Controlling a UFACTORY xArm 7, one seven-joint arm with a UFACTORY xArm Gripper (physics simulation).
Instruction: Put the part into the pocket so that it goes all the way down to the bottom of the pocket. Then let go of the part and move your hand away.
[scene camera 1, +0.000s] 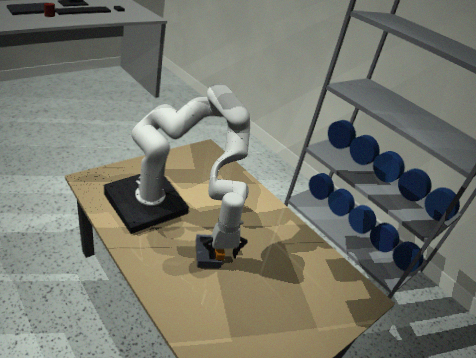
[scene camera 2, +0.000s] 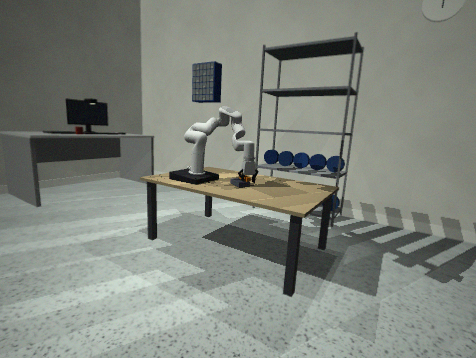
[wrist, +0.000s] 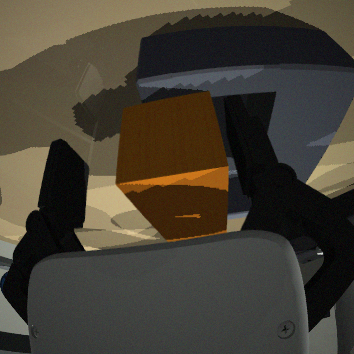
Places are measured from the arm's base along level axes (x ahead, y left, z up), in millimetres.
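Where they show: gripper, fingertip midpoint: (scene camera 1: 222, 256) (wrist: 144, 132); arm's base at its link origin: (scene camera 1: 150, 195) (scene camera 2: 196, 172).
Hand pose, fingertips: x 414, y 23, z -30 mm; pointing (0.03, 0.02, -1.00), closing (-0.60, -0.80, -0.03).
Note:
Things, the pixels of their top centre, and the offset from my fingertips. Level surfaces: height alone.
- orange part at its top centre: (wrist: 200, 296) (scene camera 1: 220, 238) (scene camera 2: 245, 171) 27 mm back, 2 mm right, 80 mm up
- dark blue-grey pocket block at its top centre: (wrist: 250, 175) (scene camera 1: 209, 247) (scene camera 2: 240, 180) 53 mm back, 24 mm right, 20 mm up
- wooden table at its surface level: 16 mm down
The orange part (scene camera 1: 220, 254) (scene camera 2: 246, 178) (wrist: 172, 145) is a block between the spread fingers, apart from the left finger in the wrist view. The dark blue-grey pocket block (scene camera 1: 203, 256) (scene camera 2: 240, 183) (wrist: 310, 112) lies on the table. In the wrist view the part covers the left end of the dark pocket opening and overhangs the block's left side, so it does not look seated inside. Its lower end is hidden. My gripper (scene camera 1: 223, 250) (scene camera 2: 247, 179) (wrist: 144, 132) is open, low over the block, with its right finger over the opening in the wrist view.
The wooden table (scene camera 1: 165, 300) (scene camera 2: 285, 202) carries the arm's black base plate (scene camera 1: 122, 212) (scene camera 2: 177, 176). A shelf rack (scene camera 1: 320, 115) (scene camera 2: 259, 100) with blue discs stands beyond the table. A grey desk (scene camera 1: 142, 60) (scene camera 2: 140, 155) stands at the left.

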